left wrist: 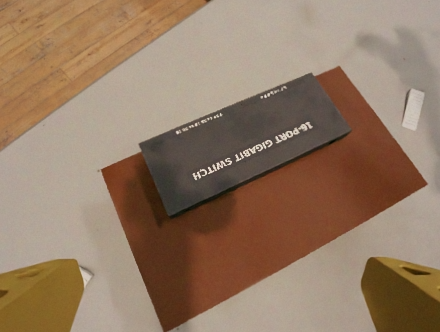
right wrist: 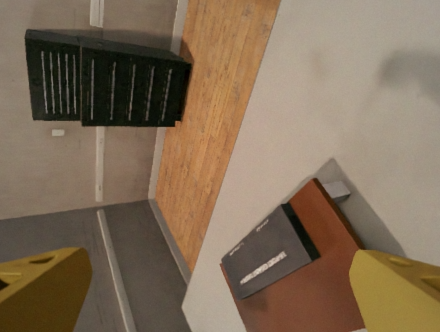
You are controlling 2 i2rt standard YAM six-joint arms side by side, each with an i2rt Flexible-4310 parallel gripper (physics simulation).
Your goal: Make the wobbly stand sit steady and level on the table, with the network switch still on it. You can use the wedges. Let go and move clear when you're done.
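Frame: origin at the left arm's base, x left, y up, z ahead, level; centimetres.
Seen in the pictures: left gripper, fingertip midpoint: (left wrist: pixel 222 272); right gripper, fingertip midpoint: (right wrist: pixel 221 262).
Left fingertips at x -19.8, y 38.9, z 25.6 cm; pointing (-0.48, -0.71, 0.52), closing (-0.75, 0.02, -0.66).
A point is followed by its place in that frame.
The stand's red-brown top (left wrist: pixel 280 215) {x -30.7, y 10.2, z 24.5 cm} (right wrist: pixel 300 310) {x -33.6, y 10.2, z 23.0 cm} shows in both views; one grey leg (right wrist: pixel 337 191) {x -55.1, y 4.2, z 32.8 cm} shows under its far corner in the right wrist view. I cannot tell its tilt. The dark grey network switch (left wrist: pixel 245 142) {x -33.6, y 12.9, z 35.0 cm} (right wrist: pixel 270 255) {x -39.1, y 12.9, z 33.1 cm} lies on the top, toward one long edge. A white ridged wedge (left wrist: pixel 413 109) {x -69.6, y 0.6, z 20.7 cm} lies on the table beside the stand's right short side in the left wrist view. A white piece (left wrist: pixel 86 276) {x -3.1, y 1.2, z 37.8 cm}, perhaps another wedge, is mostly hidden by a finger. My left gripper (left wrist: pixel 222 272) {x -19.8, y 38.9, z 25.6 cm} is open above the stand. My right gripper (right wrist: pixel 221 262) {x -70.7, y 43.3, z 18.6 cm} is open, high beside it.
The pale grey table (left wrist: pixel 65 150) {x -12.0, y 0.0, z 59.6 cm} (right wrist: pixel 300 100) {x -64.3, y 0.0, z 53.2 cm} ends at an edge, with wooden floor (left wrist: pixel 65 45) (right wrist: pixel 215 90) beyond. A black drawer cabinet (right wrist: pixel 130 85) stands by the wall in the right wrist view. A bit of white shows at that view's bottom edge, by the stand. Arm shadows fall on the table.
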